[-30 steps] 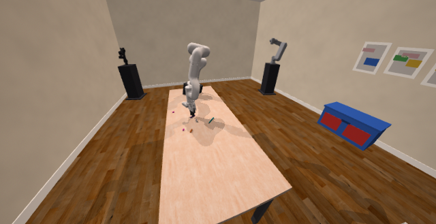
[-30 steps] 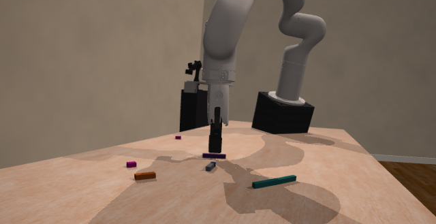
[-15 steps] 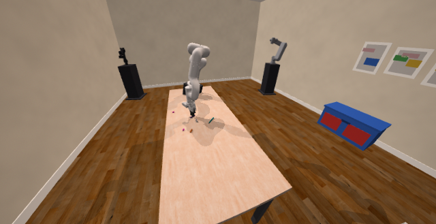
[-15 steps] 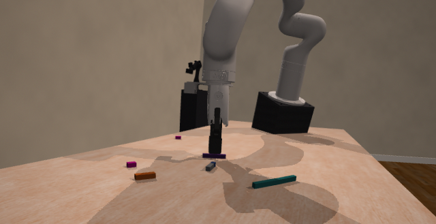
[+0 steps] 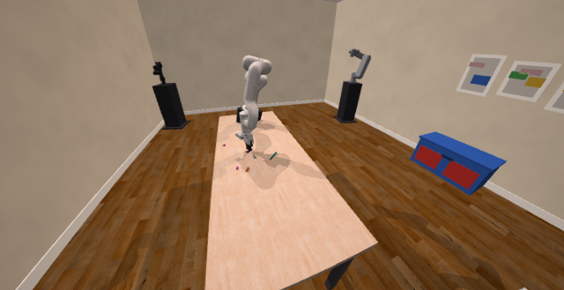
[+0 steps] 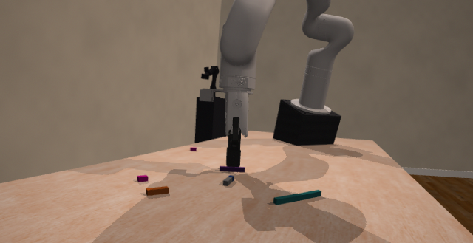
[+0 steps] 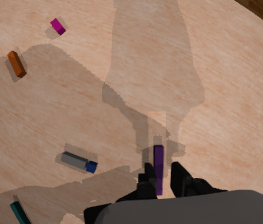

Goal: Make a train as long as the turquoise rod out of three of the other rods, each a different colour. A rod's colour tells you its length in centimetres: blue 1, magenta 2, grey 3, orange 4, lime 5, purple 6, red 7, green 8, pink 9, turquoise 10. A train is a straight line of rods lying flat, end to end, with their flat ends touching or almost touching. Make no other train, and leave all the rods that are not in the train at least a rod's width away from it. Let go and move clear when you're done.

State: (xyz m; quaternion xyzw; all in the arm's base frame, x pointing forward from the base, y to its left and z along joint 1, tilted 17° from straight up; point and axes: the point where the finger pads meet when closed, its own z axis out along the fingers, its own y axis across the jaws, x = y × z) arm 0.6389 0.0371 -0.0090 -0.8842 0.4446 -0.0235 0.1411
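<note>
Right now the purple rod is 30 mm below my hand. The rest, counted from my hand: turquoise rod 200 mm to the left, 80 mm ahead, 30 mm below; then grey rod 90 mm ahead, 50 mm to the left, 30 mm below; then blue rod 70 mm ahead, 40 mm to the left, 30 mm below.
</note>
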